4 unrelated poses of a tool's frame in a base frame.
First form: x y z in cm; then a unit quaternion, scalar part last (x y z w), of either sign.
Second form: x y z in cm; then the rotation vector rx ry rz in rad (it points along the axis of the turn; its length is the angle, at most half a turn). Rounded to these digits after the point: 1 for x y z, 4 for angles.
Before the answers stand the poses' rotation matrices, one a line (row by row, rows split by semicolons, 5 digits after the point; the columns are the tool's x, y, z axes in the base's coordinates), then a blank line. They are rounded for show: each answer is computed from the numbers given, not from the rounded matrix.
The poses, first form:
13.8, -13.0, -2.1, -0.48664, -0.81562, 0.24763, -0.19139
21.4, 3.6, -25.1, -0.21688, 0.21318, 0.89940, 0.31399
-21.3, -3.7, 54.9, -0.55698, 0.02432, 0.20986, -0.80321
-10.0, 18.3, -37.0, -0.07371, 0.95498, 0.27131, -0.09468
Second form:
-0.45311 0.88861 0.07119; 0.69904 0.40372 -0.59022; -0.55321 -0.21767 -0.80410
-0.70874 -0.65728 -0.25625; 0.47234 -0.71193 0.51967; -0.52400 0.24727 0.81503
0.91074 0.31003 -0.27284; -0.36421 0.29147 -0.88453; -0.19471 0.90495 0.37837
-0.97120 -0.08941 -0.22083; -0.19216 0.84191 0.50424; 0.14084 0.53215 -0.83485

13.8, -13.0, -2.1, 1.3667, 2.2905, -0.6954
21.4, 3.6, -25.1, -0.5717, 0.5620, 2.3709
-21.3, -3.7, 54.9, 1.1933, -0.0521, -0.4496
-10.0, 18.3, -37.0, 0.2186, -2.8318, -0.8045

